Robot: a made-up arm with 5 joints. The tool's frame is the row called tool.
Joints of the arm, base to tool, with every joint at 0 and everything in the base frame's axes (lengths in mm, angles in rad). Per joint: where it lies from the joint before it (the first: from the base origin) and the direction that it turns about. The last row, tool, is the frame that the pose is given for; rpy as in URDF.
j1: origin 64.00 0.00 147.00 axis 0 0 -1
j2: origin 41.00 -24.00 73.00 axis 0 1 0
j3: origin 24.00 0.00 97.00 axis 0 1 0
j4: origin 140.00 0.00 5.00 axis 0 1 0
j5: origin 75.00 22.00 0.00 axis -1 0 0
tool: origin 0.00 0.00 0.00 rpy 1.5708 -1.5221 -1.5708
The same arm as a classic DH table. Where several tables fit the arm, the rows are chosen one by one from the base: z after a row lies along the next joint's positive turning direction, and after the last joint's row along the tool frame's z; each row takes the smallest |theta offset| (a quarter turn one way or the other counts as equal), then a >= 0, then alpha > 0; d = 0 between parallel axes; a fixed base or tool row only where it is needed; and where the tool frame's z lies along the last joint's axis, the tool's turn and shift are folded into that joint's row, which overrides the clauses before.
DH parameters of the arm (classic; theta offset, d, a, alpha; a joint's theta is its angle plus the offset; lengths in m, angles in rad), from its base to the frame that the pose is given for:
base (fixed): 0 0 0.064 3.1416
j1: 0 -0.22 0.041 1.5708
j2: -1.3282 0 0.0999 0
j3: 1.2925 0 0.1401 0
j4: -1.5351 -0.002 0 1.5708
j5: -0.0487 -0.075 0 0

